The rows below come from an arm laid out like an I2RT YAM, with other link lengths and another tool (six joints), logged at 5 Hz.
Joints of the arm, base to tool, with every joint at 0 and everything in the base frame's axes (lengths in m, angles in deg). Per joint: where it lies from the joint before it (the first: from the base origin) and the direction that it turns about. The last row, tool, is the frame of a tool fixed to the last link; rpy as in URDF.
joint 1: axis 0 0 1 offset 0 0 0.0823
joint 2: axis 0 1 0 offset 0.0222 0.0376 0.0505
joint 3: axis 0 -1 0 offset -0.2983 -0.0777 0
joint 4: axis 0 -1 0 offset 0.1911 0.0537 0.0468
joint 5: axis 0 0 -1 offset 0.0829 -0.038 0.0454
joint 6: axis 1 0 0 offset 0.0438 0 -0.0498
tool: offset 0.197 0.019 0.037 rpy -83 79.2 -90
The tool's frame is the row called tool.
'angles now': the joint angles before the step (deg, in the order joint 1, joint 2, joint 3, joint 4, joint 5, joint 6). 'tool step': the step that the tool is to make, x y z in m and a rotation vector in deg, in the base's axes. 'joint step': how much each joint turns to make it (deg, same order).
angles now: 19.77 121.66 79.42 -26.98 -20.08 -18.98
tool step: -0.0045 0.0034 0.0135 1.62 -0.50 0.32
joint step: -0.05 -2.00 -0.96 0.03 -1.40 0.16
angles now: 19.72 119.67 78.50 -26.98 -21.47 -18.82
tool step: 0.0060 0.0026 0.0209 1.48 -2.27 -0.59
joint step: -0.07 -2.33 0.03 0.57 -0.37 0.78
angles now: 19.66 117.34 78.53 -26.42 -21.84 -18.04
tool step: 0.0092 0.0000 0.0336 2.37 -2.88 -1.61
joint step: -0.56 -3.46 0.75 -0.09 -0.67 1.64
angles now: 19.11 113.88 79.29 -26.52 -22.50 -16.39
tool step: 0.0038 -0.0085 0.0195 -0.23 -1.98 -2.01
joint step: -0.33 -3.04 -0.07 -0.76 1.59 1.10
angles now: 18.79 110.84 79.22 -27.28 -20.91 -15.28
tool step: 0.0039 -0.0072 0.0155 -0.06 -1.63 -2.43
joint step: -0.06 -2.53 -0.44 0.04 1.75 1.81
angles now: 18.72 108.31 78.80 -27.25 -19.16 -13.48
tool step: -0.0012 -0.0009 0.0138 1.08 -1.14 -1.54
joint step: 0.28 -2.40 -1.30 0.97 0.49 1.98
